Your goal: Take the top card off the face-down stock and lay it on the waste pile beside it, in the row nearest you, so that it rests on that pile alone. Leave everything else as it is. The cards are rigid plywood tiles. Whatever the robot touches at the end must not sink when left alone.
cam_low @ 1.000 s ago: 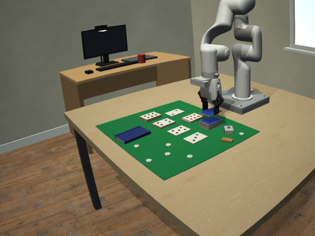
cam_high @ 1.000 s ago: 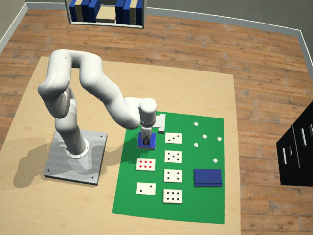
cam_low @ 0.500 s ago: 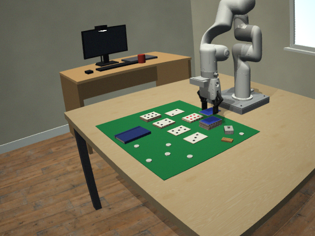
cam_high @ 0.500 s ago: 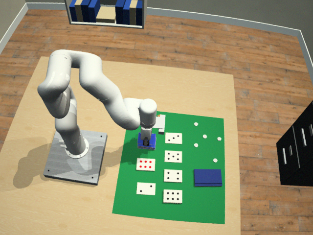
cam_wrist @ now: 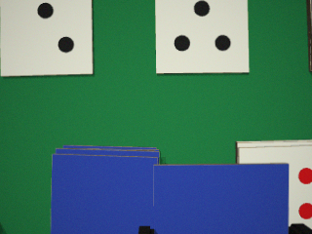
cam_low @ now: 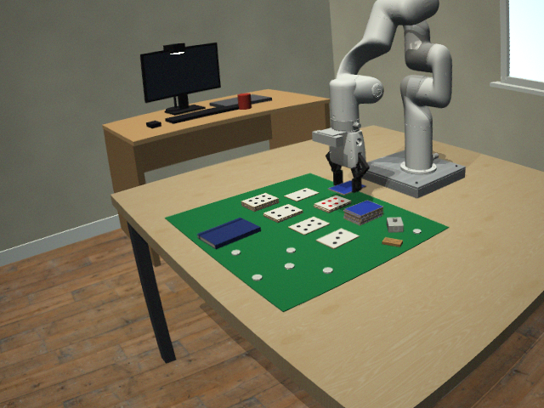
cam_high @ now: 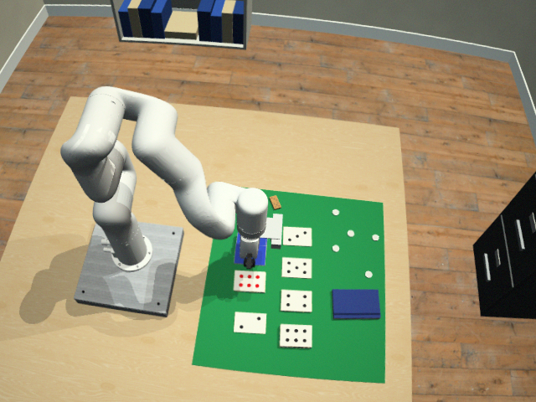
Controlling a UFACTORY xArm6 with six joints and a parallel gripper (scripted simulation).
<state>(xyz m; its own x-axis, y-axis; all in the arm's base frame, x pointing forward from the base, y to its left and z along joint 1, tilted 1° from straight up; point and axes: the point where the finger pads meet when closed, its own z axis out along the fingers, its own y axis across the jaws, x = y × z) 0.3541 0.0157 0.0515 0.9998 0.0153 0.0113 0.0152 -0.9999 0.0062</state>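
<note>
Now: the two-pip card 18 cm to the right of my hand, 8 cm below it and 2 cm ahead of it. From my hand the other things lie so: grey knobbed block (17 cm to the left, 7 cm below, 1 cm behind); green mat (14 cm ahead, 10 cm below, 3 cm to the right); blue book (32 cm ahead, 11 cm to the right, 8 cm below).
</note>
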